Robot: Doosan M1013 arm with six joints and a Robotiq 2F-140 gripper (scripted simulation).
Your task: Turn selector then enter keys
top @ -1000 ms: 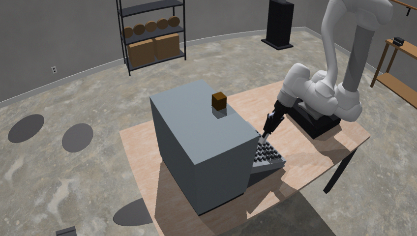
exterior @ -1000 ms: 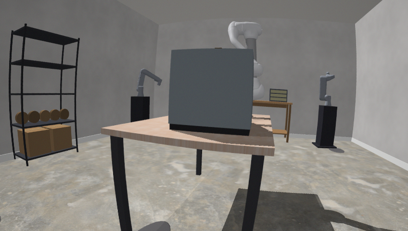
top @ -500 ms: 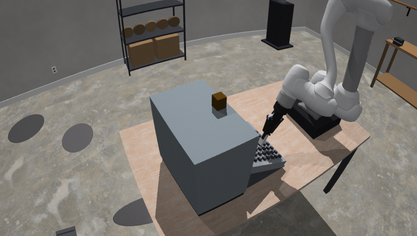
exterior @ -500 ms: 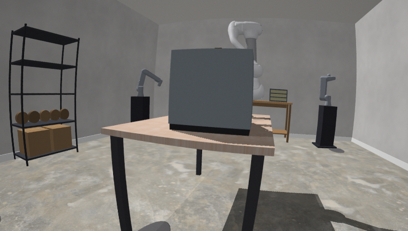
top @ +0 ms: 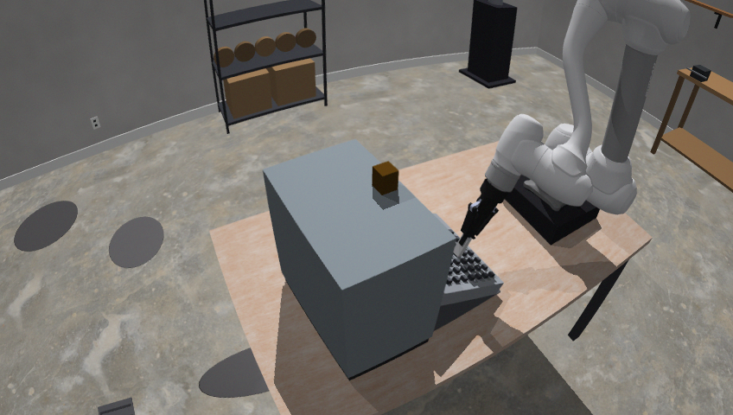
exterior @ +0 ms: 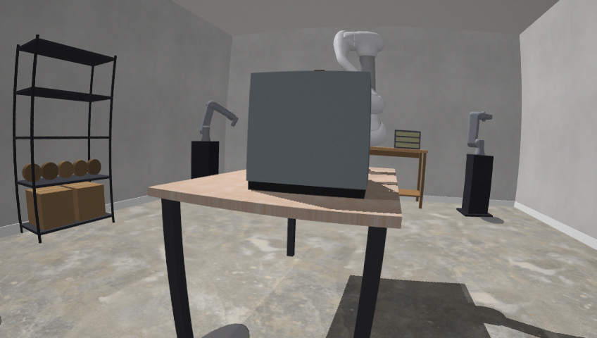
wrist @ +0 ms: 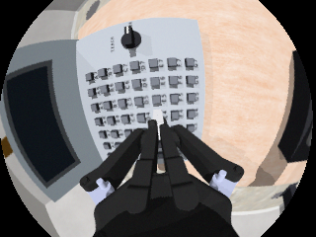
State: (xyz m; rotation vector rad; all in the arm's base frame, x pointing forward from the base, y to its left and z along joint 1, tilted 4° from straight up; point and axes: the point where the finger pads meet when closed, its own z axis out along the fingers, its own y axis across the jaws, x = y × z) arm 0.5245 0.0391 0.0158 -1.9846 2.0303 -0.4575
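Now: hand 8 cm short of the key C3 and 3 cm to the right of it. The rest, counted from my hand: black selector knob (4 cm ahead, 17 cm to the right); then keypad (7 cm ahead, 5 cm to the right, 5 cm below).
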